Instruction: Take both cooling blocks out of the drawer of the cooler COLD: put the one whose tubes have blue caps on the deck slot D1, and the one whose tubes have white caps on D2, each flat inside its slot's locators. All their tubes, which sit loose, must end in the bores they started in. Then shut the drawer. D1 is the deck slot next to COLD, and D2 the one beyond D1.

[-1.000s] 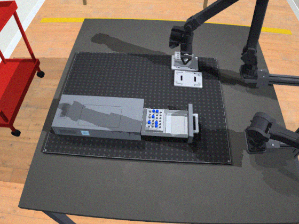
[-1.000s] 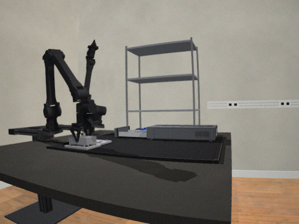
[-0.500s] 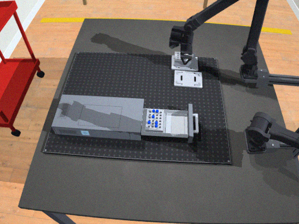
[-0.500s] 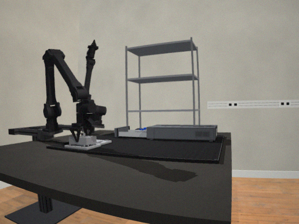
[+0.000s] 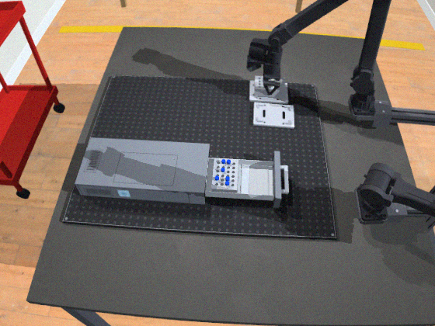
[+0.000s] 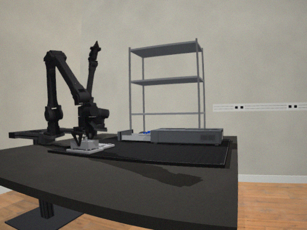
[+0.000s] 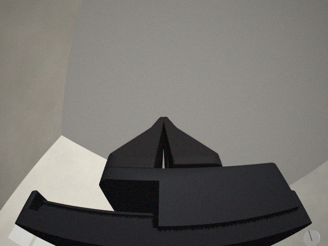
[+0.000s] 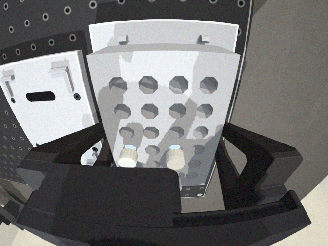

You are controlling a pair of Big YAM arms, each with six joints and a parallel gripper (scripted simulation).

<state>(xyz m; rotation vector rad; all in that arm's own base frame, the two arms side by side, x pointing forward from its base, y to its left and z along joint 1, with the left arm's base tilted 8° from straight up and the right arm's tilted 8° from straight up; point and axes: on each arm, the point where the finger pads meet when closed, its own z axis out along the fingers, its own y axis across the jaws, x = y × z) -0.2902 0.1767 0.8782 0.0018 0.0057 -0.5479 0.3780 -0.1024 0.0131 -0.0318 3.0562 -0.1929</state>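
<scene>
The slot D2 lies 30 mm below my right hand. Round my right hand: cooler COLD (220 mm ahead, 500 mm to the left); slot D1 (30 mm behind, 130 mm to the left, 30 mm below); perforated deck (220 mm ahead, 320 mm to the left, 50 mm below).
</scene>
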